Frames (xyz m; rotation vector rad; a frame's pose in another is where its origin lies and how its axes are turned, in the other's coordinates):
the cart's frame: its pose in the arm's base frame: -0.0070 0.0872 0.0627 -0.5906 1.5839 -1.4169
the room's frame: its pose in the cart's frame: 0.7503 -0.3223 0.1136 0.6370 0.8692 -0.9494
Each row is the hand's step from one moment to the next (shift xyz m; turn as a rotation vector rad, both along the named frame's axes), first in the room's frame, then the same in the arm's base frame.
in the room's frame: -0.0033 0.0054 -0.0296 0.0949 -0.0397 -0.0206
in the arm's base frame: -0.0013 0.0177 -0.0246 -0.0836 0.0510 0.0377
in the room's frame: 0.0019 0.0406 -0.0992 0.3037 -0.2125 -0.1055
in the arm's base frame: -0.0225 0.0452 -0.0946 -0.2502 0.2499 0.1533
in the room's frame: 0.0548 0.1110 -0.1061 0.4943 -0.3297 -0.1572
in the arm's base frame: -0.0917 0.0077 -0.1346 -0.4097 0.3852 0.2480
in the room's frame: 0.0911 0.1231 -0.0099 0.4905 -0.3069 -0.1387
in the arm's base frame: -0.1195 -0.0673 -0.0688 -0.4098 0.3559 0.2438
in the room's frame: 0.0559 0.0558 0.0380 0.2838 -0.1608 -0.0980
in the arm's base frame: -0.0638 -0.0601 0.0012 -0.2432 0.2075 0.1174
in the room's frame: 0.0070 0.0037 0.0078 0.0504 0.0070 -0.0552
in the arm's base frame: -0.0068 -0.0075 0.0045 -0.0561 0.0404 -0.0293
